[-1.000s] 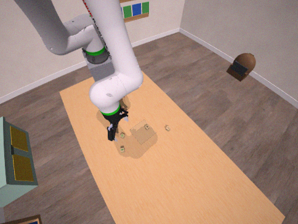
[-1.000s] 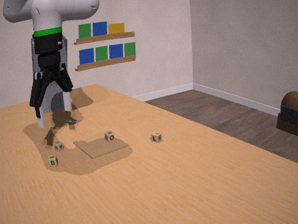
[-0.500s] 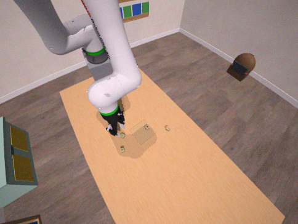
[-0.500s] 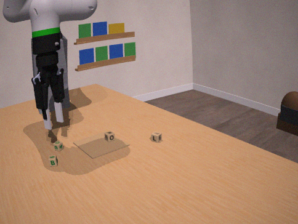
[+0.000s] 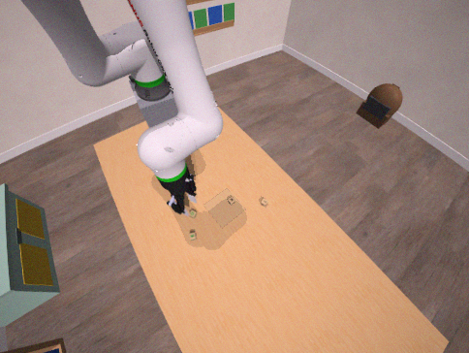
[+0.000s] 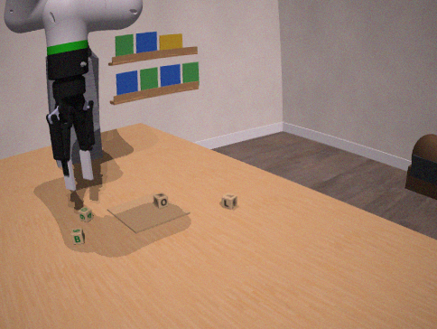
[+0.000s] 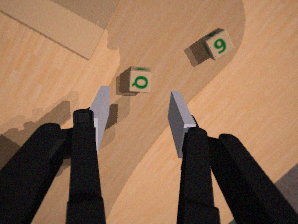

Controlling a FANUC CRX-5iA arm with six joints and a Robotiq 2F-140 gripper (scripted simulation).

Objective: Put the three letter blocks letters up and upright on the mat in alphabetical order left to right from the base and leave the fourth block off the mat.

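Right now my hand is 13 cm to the right of the thin tan mat, 12 cm above it and 6 cm short of it.
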